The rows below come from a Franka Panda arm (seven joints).
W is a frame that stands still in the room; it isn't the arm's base.
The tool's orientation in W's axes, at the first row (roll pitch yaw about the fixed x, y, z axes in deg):
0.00 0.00 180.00
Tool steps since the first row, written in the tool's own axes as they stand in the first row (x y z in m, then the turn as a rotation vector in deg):
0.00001 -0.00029 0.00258 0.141 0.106 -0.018
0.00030 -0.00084 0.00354 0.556 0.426 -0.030
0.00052 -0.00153 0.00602 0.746 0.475 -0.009
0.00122 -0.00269 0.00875 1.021 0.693 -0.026
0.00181 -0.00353 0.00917 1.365 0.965 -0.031
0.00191 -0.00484 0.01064 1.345 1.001 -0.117
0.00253 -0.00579 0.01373 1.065 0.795 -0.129
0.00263 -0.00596 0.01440 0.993 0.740 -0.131
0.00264 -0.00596 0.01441 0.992 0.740 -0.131
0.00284 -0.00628 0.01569 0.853 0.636 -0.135
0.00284 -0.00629 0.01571 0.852 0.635 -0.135
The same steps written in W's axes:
-0.00001 0.00029 0.00258 -0.141 -0.106 -0.018
-0.00030 0.00084 0.00354 -0.556 -0.426 -0.030
-0.00052 0.00153 0.00602 -0.746 -0.475 -0.009
-0.00122 0.00269 0.00875 -1.021 -0.693 -0.026
-0.00181 0.00353 0.00917 -1.365 -0.965 -0.031
-0.00191 0.00484 0.01064 -1.345 -1.001 -0.117
-0.00253 0.00579 0.01373 -1.065 -0.795 -0.129
-0.00263 0.00596 0.01440 -0.993 -0.740 -0.131
-0.00264 0.00596 0.01441 -0.992 -0.740 -0.131
-0.00284 0.00628 0.01569 -0.853 -0.636 -0.135
-0.00284 0.00629 0.01571 -0.852 -0.635 -0.135

